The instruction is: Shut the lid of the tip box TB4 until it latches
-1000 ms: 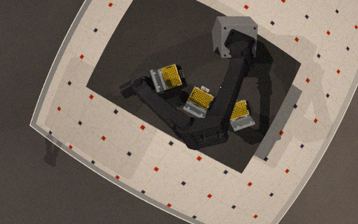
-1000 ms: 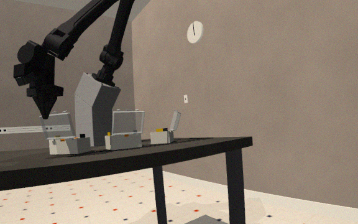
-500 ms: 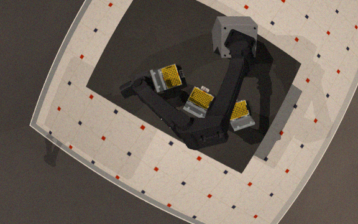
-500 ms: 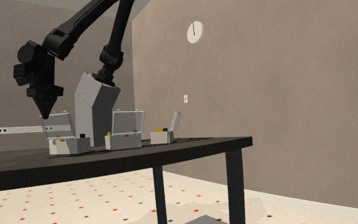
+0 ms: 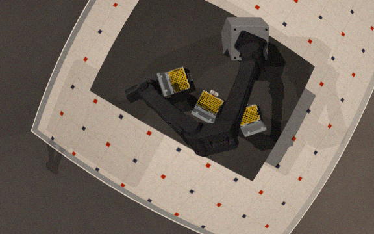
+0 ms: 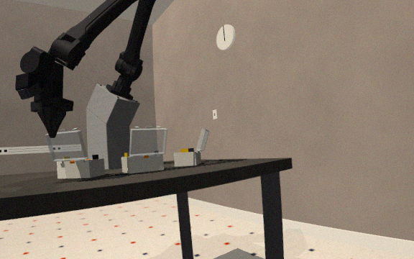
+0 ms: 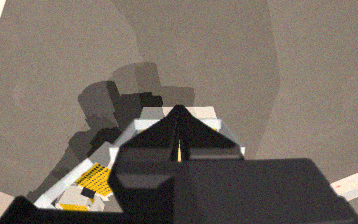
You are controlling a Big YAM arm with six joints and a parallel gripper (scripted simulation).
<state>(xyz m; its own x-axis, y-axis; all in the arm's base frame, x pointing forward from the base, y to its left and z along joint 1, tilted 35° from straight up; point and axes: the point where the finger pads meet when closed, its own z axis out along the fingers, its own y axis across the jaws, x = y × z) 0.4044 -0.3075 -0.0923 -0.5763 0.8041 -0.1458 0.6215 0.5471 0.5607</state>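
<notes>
The lid is 4 cm to the left of my hand, 4 cm behind it and 3 cm below it.
</notes>
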